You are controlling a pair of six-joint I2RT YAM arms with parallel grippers.
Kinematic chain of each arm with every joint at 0, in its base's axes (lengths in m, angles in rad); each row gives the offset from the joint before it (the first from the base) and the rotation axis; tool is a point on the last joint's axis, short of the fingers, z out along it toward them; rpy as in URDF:
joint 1: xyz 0 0 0.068 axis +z
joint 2: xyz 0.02 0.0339 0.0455 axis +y
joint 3: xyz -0.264 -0.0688 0 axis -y
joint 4: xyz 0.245 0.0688 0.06 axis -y
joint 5: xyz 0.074 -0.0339 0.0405 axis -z
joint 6: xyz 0.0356 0 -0.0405 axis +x
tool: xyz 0 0 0 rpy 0 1.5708 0
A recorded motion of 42 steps. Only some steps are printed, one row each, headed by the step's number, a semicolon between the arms.
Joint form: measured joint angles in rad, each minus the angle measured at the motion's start. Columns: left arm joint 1, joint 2, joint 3, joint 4, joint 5, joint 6; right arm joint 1, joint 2, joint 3, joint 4, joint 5, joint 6.
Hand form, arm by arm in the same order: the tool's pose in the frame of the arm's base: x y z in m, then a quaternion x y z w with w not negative. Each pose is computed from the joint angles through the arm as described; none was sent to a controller.
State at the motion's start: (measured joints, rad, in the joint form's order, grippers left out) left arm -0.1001 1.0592 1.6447 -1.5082 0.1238 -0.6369; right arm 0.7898 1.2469 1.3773 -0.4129 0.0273 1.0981
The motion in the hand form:
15: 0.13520 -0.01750 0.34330 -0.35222 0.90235 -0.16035 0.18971; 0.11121 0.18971 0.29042 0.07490 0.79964 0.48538 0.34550
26: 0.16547 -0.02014 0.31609 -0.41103 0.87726 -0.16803 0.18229; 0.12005 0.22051 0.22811 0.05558 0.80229 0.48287 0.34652
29: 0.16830 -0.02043 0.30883 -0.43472 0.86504 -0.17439 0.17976; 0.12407 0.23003 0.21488 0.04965 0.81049 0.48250 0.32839
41: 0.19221 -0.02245 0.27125 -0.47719 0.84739 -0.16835 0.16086; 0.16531 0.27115 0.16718 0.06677 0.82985 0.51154 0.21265
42: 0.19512 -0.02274 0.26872 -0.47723 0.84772 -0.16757 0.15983; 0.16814 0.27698 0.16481 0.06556 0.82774 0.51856 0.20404
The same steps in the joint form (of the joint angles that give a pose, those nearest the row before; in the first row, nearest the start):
15: 0.0000 -0.1366 -0.4852 0.1915 -0.0141 -0.2350; 0.2838 -0.3101 -0.6947 0.3662 0.1782 0.0107
26: 0.0000 -0.0691 -0.5791 0.3540 -0.0252 -0.3643; 0.3124 -0.0927 -0.8457 0.7305 0.1858 -0.0141
29: 0.0000 -0.0691 -0.6104 0.3906 -0.0252 -0.4196; 0.3105 -0.0149 -0.8469 0.7847 0.1511 -0.0031
41: 0.0000 0.0122 -0.7183 0.5447 -0.0359 -0.5097; 0.2251 0.3552 -0.7431 0.9831 -0.1026 0.1274
42: 0.0000 0.0244 -0.7217 0.5577 -0.0359 -0.5093; 0.2251 0.3880 -0.7248 1.0048 -0.1217 0.1381

